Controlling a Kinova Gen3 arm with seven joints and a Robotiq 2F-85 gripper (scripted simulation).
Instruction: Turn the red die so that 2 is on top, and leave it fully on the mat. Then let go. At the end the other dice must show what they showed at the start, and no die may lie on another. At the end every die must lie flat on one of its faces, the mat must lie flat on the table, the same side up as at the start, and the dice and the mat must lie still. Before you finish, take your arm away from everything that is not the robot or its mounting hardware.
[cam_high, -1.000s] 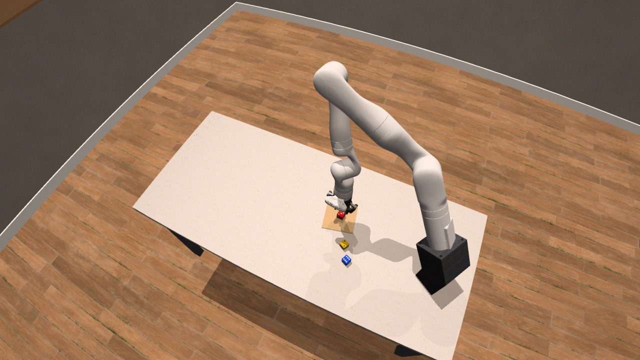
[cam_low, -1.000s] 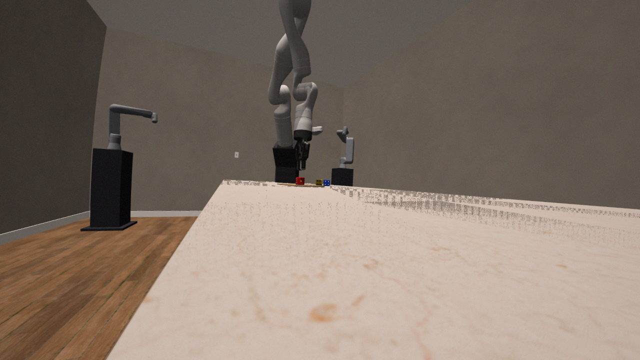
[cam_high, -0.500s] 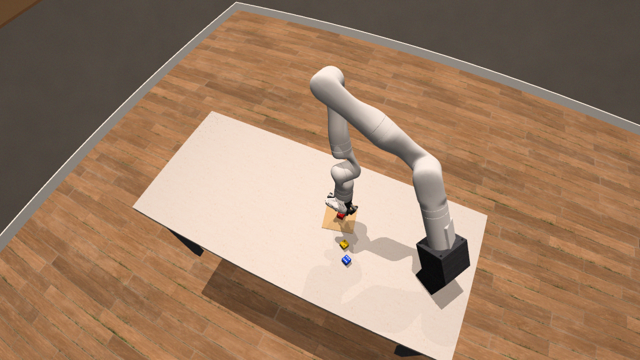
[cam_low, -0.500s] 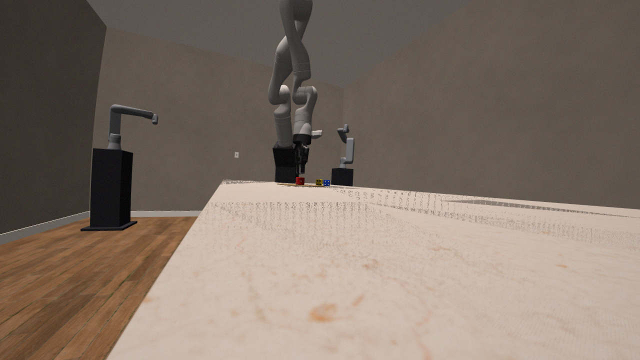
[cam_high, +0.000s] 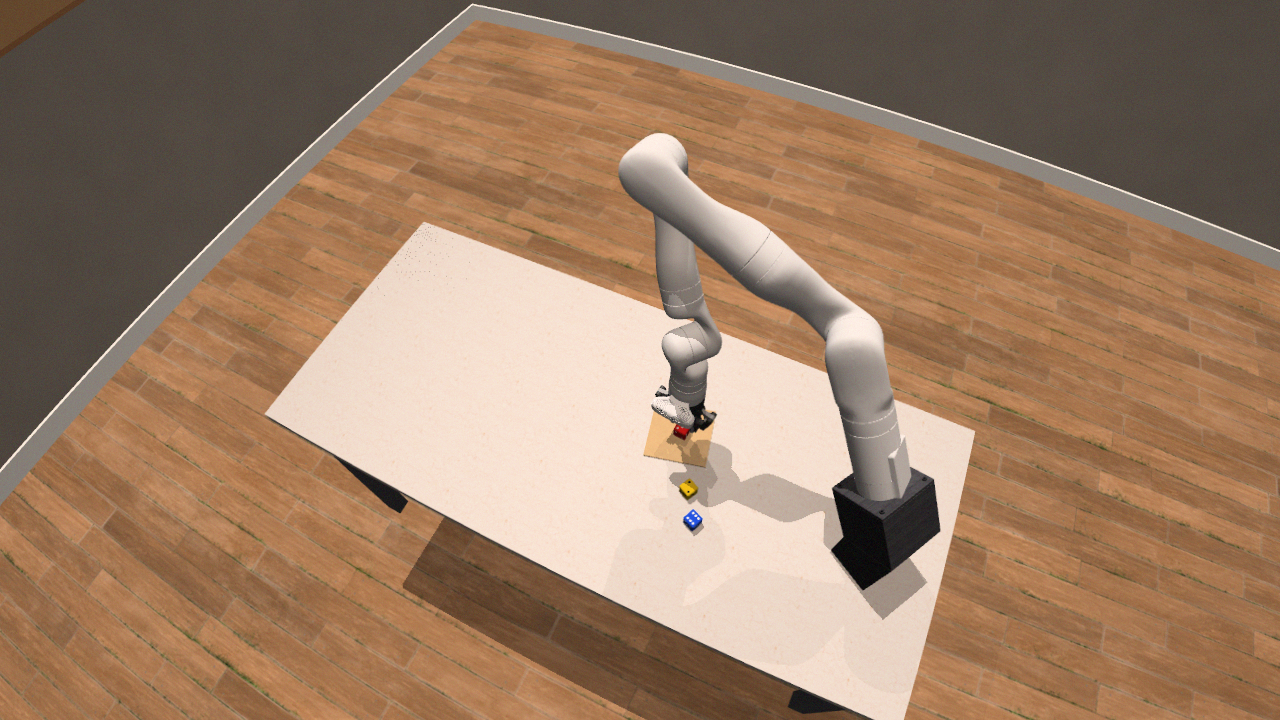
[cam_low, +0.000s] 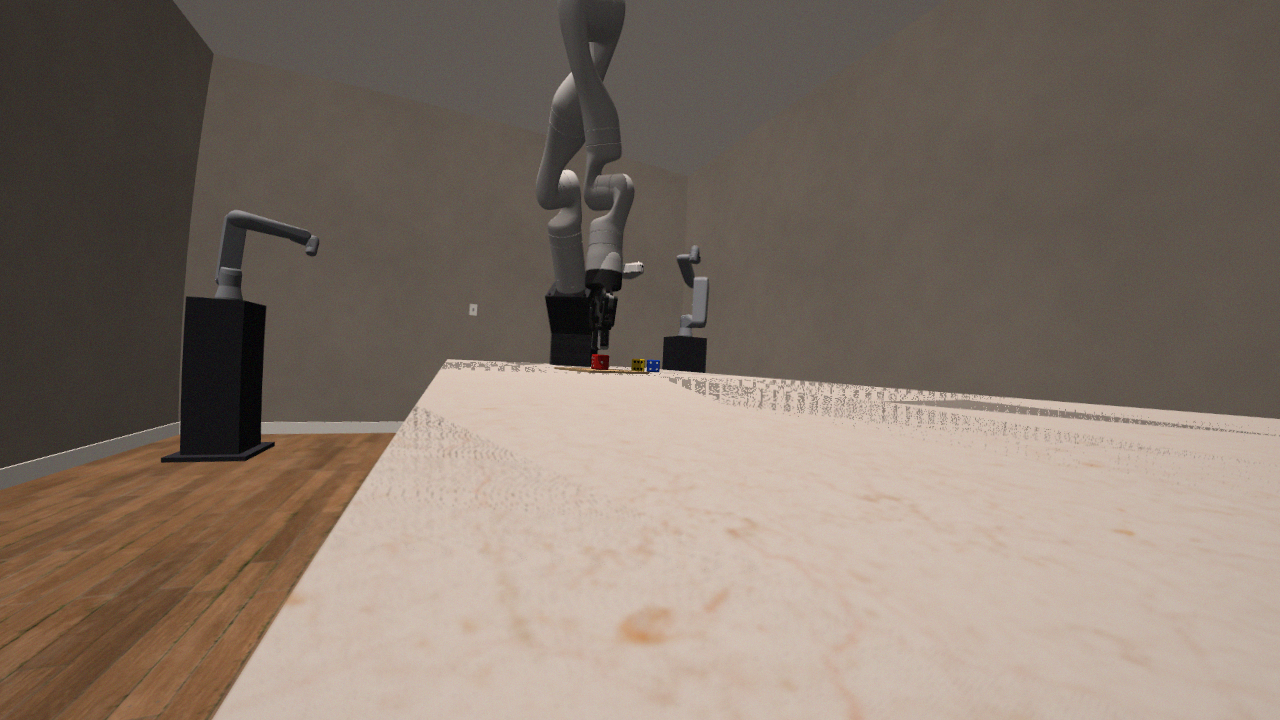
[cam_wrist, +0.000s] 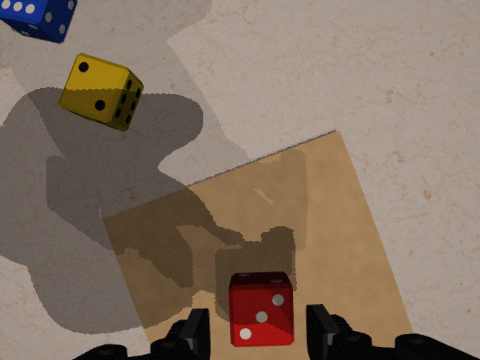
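Right now my hand is 4 cm above the red die. Also, from my hand: blue die: 10 cm behind, 18 cm to the left, 5 cm below; yellow die: 7 cm behind, 12 cm to the left, 5 cm below; tan mat: 6 cm below.
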